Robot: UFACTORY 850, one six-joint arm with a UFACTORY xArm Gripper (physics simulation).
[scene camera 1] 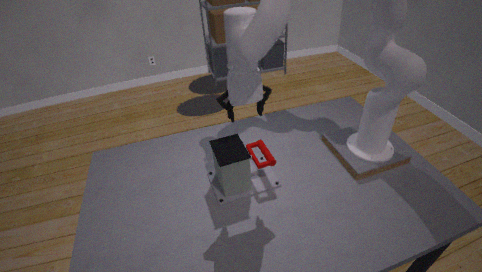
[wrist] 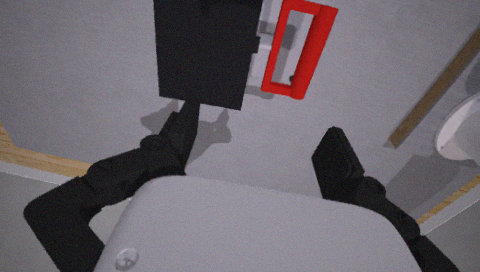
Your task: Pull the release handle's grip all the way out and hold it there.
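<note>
The red release handle's grip (scene camera 1: 270,155) (wrist: 314,52) is a rectangular loop on the right side of a box with a black top (scene camera 1: 230,149) (wrist: 207,50) and pale green sides. In the wrist view a narrow gap shows between the loop and the box. The box stands on a light base plate (scene camera 1: 240,194) with dark screws at its corners. My gripper (scene camera 1: 246,118) (wrist: 261,129) is open with nothing between its fingers. It hangs above and behind the box and the grip in the scene view, apart from the grip.
The arm's white base stands on a wood-edged board (scene camera 1: 358,175) (wrist: 430,92) at the right of the grey table (scene camera 1: 145,210). A metal shelf rack (scene camera 1: 206,40) with boxes stands by the back wall, beyond the table's far edge.
</note>
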